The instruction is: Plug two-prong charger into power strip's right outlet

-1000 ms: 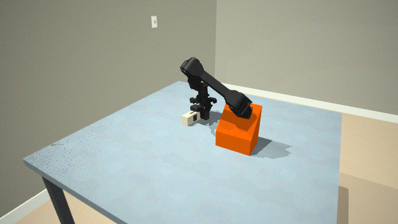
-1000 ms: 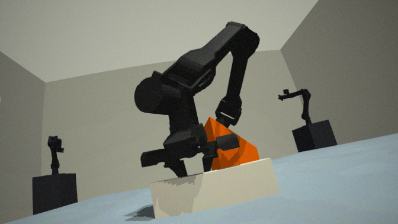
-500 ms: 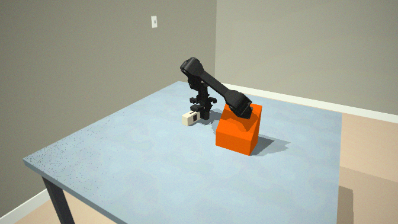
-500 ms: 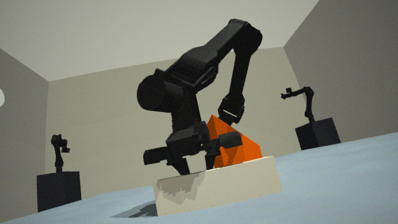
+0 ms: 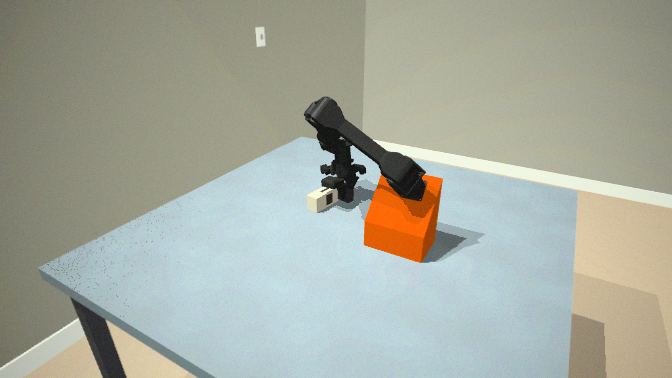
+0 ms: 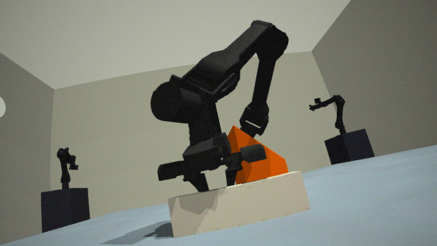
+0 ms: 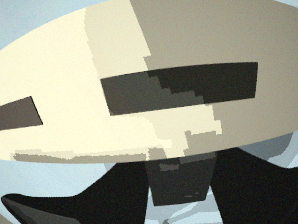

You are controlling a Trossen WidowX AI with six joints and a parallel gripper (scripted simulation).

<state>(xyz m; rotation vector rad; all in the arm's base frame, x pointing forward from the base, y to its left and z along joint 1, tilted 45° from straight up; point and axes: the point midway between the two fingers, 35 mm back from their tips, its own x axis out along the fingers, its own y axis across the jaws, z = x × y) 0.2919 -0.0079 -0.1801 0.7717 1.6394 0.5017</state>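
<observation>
My gripper tip is 20 mm short of the two-prong charger and 10 mm below it.
</observation>
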